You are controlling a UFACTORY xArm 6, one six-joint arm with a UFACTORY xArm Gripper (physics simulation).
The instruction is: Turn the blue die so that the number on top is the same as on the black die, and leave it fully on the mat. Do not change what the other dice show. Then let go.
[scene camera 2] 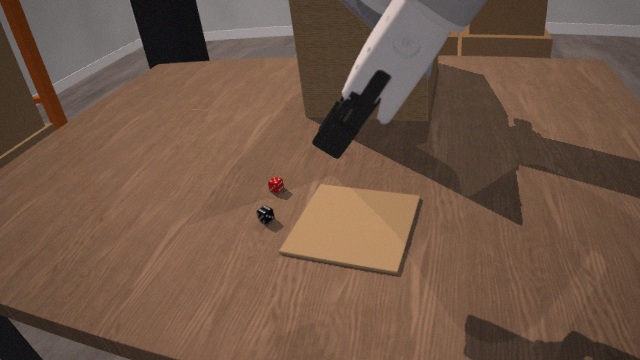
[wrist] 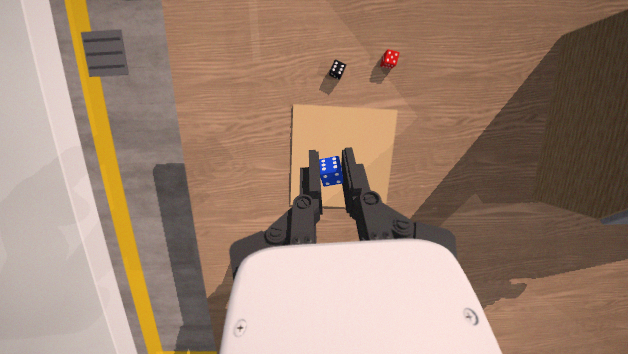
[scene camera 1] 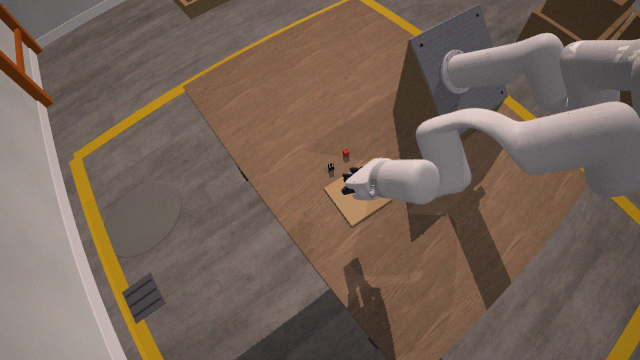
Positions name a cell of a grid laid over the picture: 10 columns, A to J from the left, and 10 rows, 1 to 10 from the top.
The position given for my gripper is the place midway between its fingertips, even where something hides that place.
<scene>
my gripper: scene camera 2 F4; wrist F5; scene camera 1 F5
tan mat: scene camera 2 F7; wrist F4; scene camera 1 F6
</scene>
